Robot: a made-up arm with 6 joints.
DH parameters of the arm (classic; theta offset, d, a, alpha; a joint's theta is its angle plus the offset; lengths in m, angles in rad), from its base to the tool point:
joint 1: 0 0.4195 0 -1.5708
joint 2: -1.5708 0 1.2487 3.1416
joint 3: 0 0 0 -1.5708
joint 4: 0 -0.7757 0 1.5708
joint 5: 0 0.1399 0 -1.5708
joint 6: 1.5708 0 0 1.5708
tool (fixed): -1.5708 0 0 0
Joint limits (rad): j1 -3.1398..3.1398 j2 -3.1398..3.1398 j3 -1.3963..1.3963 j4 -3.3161..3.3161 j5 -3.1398..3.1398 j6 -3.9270..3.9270
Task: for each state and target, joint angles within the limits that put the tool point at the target. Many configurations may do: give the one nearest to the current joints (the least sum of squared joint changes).
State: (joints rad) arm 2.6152 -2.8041 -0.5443 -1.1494 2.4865 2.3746
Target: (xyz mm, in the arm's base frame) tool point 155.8 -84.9 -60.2
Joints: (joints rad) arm 2.4501 -3.1380 -1.1768 -1.3257 2.4865 2.3746
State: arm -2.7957 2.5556 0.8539 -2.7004 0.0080 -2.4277
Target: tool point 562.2 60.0 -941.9
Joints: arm -2.8230 2.9683 0.0905 -2.5893 0.0080 -2.4277
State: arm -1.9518 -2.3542 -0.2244 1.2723 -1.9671 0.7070
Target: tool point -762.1 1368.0 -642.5
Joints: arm -1.0904 -2.4633 0.6227 1.2531 -1.9671 0.7070
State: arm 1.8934 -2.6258 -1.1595 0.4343 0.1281 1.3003
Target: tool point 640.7 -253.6 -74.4
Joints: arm 2.5776 -2.8585 -0.9241 0.4119 0.1281 1.3003
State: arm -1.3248 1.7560 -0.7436 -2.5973 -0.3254 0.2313
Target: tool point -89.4 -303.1 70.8
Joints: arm -2.0357 2.3000 -1.3397 -1.9824 -0.3254 0.2313
